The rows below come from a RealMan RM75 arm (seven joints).
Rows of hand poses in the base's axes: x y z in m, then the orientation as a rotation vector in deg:
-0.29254, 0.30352, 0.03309, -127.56, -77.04, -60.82
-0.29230, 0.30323, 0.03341, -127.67, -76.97, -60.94
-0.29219, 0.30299, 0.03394, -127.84, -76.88, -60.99
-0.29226, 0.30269, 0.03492, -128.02, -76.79, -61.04
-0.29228, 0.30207, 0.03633, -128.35, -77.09, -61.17
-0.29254, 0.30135, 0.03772, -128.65, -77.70, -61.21
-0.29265, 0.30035, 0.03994, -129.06, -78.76, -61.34
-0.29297, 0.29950, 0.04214, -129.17, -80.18, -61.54
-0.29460, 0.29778, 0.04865, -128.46, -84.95, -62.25
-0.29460, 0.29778, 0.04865, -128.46, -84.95, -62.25
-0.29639, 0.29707, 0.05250, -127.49, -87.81, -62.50
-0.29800, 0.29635, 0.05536, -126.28, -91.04, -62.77
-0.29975, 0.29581, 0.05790, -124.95, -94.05, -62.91
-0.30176, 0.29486, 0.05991, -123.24, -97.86, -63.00
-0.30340, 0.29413, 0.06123, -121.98, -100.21, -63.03
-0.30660, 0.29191, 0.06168, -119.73, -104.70, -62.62
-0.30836, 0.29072, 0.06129, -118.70, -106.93, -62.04
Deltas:
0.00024, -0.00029, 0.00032, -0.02, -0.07, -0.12
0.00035, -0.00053, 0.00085, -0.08, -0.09, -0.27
0.00028, -0.00083, 0.00183, -0.15, -0.11, -0.42
0.00026, -0.00145, 0.00324, -0.54, -0.32, -0.54
0.00000, -0.00217, 0.00463, -1.10, -0.57, -0.49
-0.00011, -0.00317, 0.00685, -2.00, -1.03, -0.36
-0.00043, -0.00402, 0.00905, -2.91, -1.63, 0.07
-0.00206, -0.00574, 0.01556, -5.29, -3.62, 2.05
-0.00206, -0.00574, 0.01556, -5.29, -3.62, 2.05
-0.00385, -0.00645, 0.01941, -6.41, -4.68, 3.57
-0.00546, -0.00717, 0.02227, -7.64, -5.87, 5.31
-0.00721, -0.00771, 0.02481, -8.70, -6.92, 7.05
-0.00922, -0.00866, 0.02682, -10.10, -8.21, 9.24
-0.01086, -0.00939, 0.02814, -10.87, -9.00, 10.70
-0.01406, -0.01161, 0.02859, -12.55, -10.25, 13.44
-0.01582, -0.01280, 0.02820, -13.50, -10.64, 14.83

